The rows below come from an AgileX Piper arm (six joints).
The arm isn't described. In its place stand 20 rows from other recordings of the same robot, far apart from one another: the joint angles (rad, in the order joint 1, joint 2, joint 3, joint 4, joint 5, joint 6), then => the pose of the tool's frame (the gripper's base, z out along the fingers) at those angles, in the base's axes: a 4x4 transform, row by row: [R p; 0 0 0 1], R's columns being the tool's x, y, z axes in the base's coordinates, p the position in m.
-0.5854, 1.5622, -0.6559, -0.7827, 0.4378, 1.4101 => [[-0.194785 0.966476 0.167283 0.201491], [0.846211 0.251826 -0.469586 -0.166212], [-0.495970 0.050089 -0.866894 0.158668], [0 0 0 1]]
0.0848, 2.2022, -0.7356, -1.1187, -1.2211, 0.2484 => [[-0.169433 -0.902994 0.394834 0.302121], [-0.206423 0.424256 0.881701 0.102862], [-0.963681 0.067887 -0.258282 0.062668], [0 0 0 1]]
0.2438, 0.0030, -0.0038, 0.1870, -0.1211, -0.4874 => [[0.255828 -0.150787 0.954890 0.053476], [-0.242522 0.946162 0.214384 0.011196], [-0.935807 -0.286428 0.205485 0.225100], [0 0 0 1]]
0.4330, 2.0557, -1.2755, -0.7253, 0.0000, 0.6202 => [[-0.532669 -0.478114 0.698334 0.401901], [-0.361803 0.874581 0.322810 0.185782], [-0.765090 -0.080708 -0.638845 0.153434], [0 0 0 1]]
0.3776, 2.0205, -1.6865, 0.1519, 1.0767, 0.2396 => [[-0.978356 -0.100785 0.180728 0.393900], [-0.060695 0.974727 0.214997 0.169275], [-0.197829 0.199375 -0.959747 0.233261], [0 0 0 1]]
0.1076, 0.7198, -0.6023, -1.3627, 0.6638, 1.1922 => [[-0.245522 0.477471 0.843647 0.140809], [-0.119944 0.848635 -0.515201 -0.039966], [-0.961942 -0.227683 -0.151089 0.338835], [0 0 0 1]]
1.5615, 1.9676, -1.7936, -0.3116, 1.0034, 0.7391 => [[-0.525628 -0.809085 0.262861 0.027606], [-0.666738 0.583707 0.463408 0.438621], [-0.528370 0.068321 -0.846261 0.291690], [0 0 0 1]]
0.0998, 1.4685, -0.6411, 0.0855, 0.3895, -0.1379 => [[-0.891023 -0.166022 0.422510 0.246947], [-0.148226 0.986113 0.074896 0.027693], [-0.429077 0.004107 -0.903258 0.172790], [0 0 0 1]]
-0.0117, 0.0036, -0.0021, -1.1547, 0.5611, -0.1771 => [[-0.516548 -0.008112 0.856220 0.043605], [-0.827536 0.261548 -0.496766 -0.044804], [-0.219913 -0.965156 -0.141815 0.193095], [0 0 0 1]]
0.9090, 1.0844, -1.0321, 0.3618, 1.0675, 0.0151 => [[-0.674188 -0.735313 0.069181 0.099681], [-0.564716 0.573599 0.593363 0.173877], [-0.475990 0.360971 -0.801956 0.348444], [0 0 0 1]]
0.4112, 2.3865, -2.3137, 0.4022, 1.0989, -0.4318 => [[-0.644929 -0.707860 0.288098 0.468516], [-0.525054 0.684314 0.505996 0.238914], [-0.555324 0.175065 -0.812999 0.240036], [0 0 0 1]]
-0.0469, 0.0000, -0.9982, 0.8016, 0.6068, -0.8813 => [[0.634304 -0.177261 0.752487 -0.116178], [-0.191158 0.907170 0.374835 0.042777], [-0.749077 -0.381604 0.541537 0.442939], [0 0 0 1]]
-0.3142, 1.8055, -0.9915, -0.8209, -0.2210, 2.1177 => [[0.037206 0.545284 0.837425 0.366490], [0.990431 0.091327 -0.103471 -0.103748], [-0.132901 0.833261 -0.536669 0.189653], [0 0 0 1]]
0.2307, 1.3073, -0.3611, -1.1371, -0.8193, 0.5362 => [[-0.051409 -0.859306 0.508871 0.186653], [-0.338622 0.494359 0.800590 0.105818], [-0.939517 -0.131157 -0.316394 0.201416], [0 0 0 1]]
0.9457, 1.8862, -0.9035, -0.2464, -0.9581, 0.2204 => [[-0.041822 -0.910707 0.410930 0.211908], [0.070453 0.407578 0.910449 0.324682], [-0.996638 0.067028 0.047116 0.201808], [0 0 0 1]]
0.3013, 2.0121, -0.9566, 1.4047, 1.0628, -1.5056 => [[-0.769571 -0.629680 -0.106135 0.291868], [-0.379189 0.316896 0.869363 0.172815], [-0.513787 0.709282 -0.482642 0.123793], [0 0 0 1]]
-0.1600, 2.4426, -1.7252, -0.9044, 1.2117, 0.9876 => [[-0.804562 0.567917 -0.173638 0.434930], [0.498402 0.486734 -0.717415 -0.138024], [-0.322917 -0.663747 -0.674659 0.083749], [0 0 0 1]]
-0.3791, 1.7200, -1.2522, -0.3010, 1.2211, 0.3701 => [[-0.804937 0.581669 -0.117205 0.287673], [0.590575 0.766256 -0.253128 -0.141884], [-0.057428 -0.272971 -0.960307 0.236400], [0 0 0 1]]
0.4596, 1.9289, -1.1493, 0.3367, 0.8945, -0.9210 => [[-0.402643 -0.909467 -0.103668 0.297247], [-0.898206 0.370736 0.236180 0.173284], [-0.176364 0.188212 -0.966164 0.142878], [0 0 0 1]]
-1.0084, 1.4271, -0.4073, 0.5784, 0.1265, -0.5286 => [[-0.420943 0.845619 0.328231 0.117753], [0.754136 0.527331 -0.391410 -0.175052], [-0.504070 0.082770 -0.859687 0.141492], [0 0 0 1]]
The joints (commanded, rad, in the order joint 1, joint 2, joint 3, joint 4, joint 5, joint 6), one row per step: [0.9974, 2.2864, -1.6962, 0.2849, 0.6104, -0.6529]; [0.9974, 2.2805, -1.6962, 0.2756, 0.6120, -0.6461]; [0.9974, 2.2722, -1.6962, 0.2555, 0.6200, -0.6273]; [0.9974, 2.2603, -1.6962, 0.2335, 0.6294, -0.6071]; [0.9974, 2.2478, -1.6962, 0.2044, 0.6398, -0.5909]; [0.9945, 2.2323, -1.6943, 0.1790, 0.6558, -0.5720]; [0.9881, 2.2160, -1.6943, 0.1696, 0.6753, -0.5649]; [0.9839, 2.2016, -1.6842, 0.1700, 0.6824, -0.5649]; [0.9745, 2.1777, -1.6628, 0.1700, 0.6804, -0.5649]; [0.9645, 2.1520, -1.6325, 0.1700, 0.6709, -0.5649]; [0.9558, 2.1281, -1.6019, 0.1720, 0.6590, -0.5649]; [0.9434, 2.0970, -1.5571, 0.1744, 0.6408, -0.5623]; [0.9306, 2.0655, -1.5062, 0.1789, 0.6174, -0.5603]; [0.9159, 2.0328, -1.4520, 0.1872, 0.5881, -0.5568]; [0.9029, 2.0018, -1.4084, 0.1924, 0.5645, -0.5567]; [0.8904, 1.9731, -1.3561, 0.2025, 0.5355, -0.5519]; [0.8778, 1.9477, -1.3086, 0.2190, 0.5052, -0.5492]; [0.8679, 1.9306, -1.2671, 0.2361, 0.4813, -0.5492]
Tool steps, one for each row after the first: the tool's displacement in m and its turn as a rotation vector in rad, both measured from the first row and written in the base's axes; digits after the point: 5 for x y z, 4 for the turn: [0.00024, -0.00044, 0.00269, 0.0001, -0.0059, -0.0011]; [0.00049, -0.00163, 0.00616, -0.0062, -0.0115, -0.0062]; [0.00073, -0.00305, 0.01131, -0.0113, -0.0192, -0.0118]; [0.00120, -0.00484, 0.01664, -0.0205, -0.0341, -0.0108]; [0.00219, -0.00799, 0.02270, -0.0311, -0.0426, -0.0164]; [0.00384, -0.01157, 0.02966, -0.0364, -0.0438, -0.0219]; [0.00390, -0.01491, 0.03345, -0.0383, -0.0415, -0.0251]; [0.00522, -0.02097, 0.03889, -0.0348, -0.0439, -0.0349]; [0.00615, -0.02810, 0.04287, -0.0315, -0.0469, -0.0465]; [0.00646, -0.03473, 0.04592, -0.0270, -0.0487, -0.0580]; [0.00671, -0.04428, 0.04843, -0.0231, -0.0490, -0.0767]; [0.00636, -0.05456, 0.04947, -0.0190, -0.0481, -0.0970]; [0.00612, -0.06554, 0.05021, -0.0102, -0.0464, -0.1236]; [0.00593, -0.07505, 0.05265, -0.0005, -0.0502, -0.1433]; [0.00450, -0.08525, 0.05181, 0.0071, -0.0458, -0.1701]; [0.00338, -0.09449, 0.05088, 0.0193, -0.0400, -0.1993]; [0.00179, -0.10221, 0.04784, 0.0245, -0.0300, -0.2231]
